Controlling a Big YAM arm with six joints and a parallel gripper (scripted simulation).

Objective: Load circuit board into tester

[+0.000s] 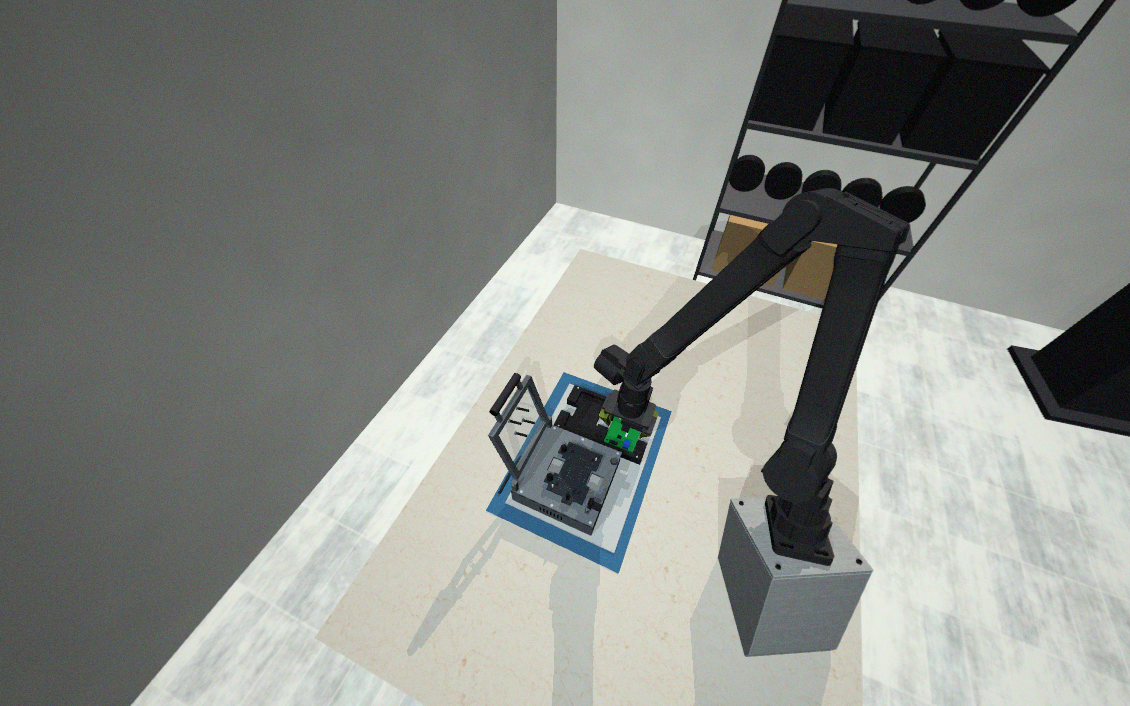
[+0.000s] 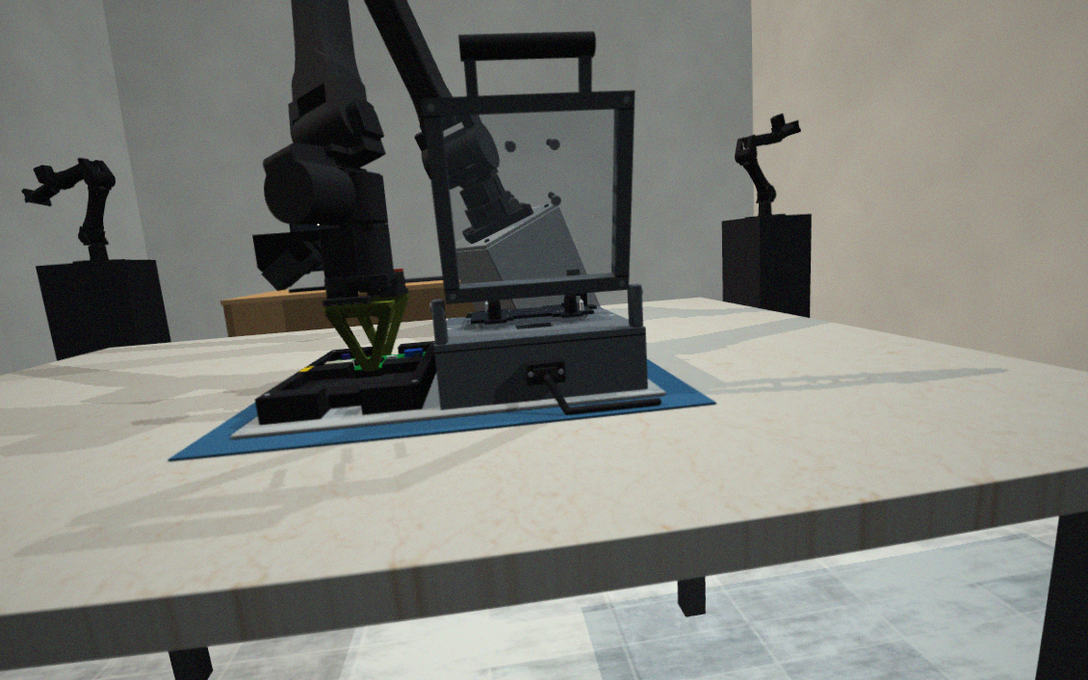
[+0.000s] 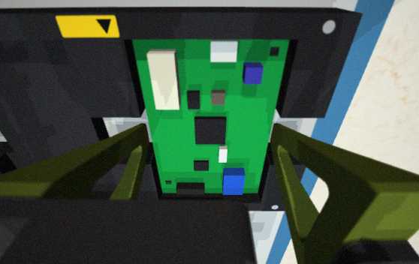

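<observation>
My hand is right at the green circuit board. Round my hand: latch hook (3 cm ahead, 23 cm to the left, 6 cm above); then dark plate (9 cm ahead, 16 cm to the left, 5 cm above); then clear lid (21 cm ahead, 14 cm to the left, 16 cm above).
</observation>
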